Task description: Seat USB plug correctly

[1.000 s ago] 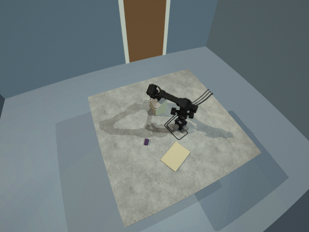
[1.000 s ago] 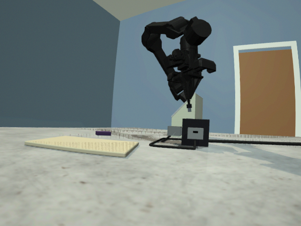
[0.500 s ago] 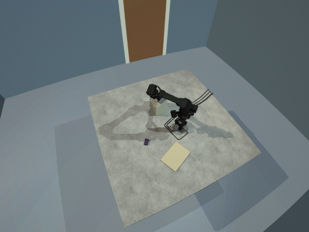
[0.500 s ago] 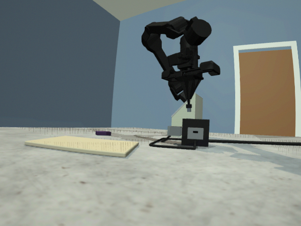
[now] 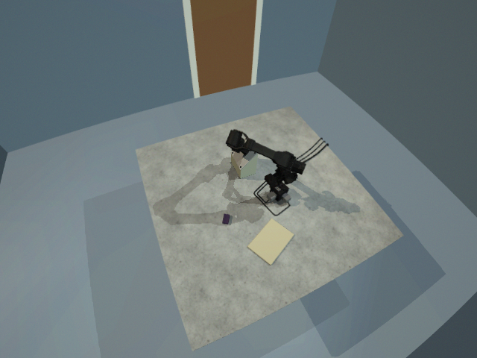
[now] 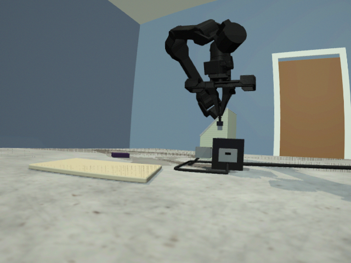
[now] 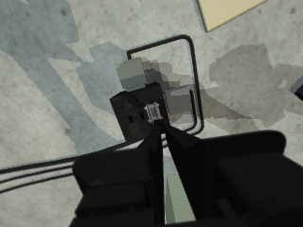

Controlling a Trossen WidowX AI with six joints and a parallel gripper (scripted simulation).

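Now: gripper tip 20 mm above the USB plug. The rest, counted from my gripper tip: purple block: 330 mm to the right, 130 mm below, 10 mm behind; then cream flat pad: 220 mm ahead, 180 mm to the right, 130 mm below.
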